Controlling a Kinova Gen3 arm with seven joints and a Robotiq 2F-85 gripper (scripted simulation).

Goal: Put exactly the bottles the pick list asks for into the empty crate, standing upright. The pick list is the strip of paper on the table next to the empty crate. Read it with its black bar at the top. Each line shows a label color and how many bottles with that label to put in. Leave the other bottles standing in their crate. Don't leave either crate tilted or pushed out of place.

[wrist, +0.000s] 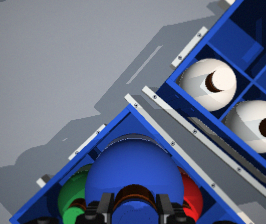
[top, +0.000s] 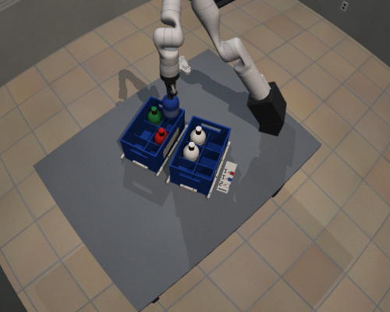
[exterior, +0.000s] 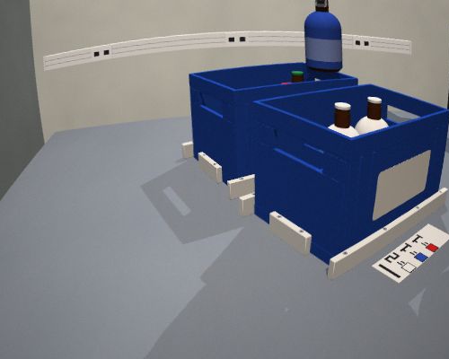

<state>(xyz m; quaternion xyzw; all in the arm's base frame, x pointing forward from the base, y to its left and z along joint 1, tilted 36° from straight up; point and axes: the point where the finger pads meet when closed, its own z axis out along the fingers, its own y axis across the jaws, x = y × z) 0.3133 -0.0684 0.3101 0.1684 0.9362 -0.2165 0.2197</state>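
My hand is 70 mm above the blue-label bottle. Round my hand: white bottle (50 mm behind, 130 mm to the left, 250 mm below); green-label bottle (30 mm ahead, 90 mm to the right, 250 mm below); red-label bottle (80 mm ahead, 20 mm to the left, 250 mm below).
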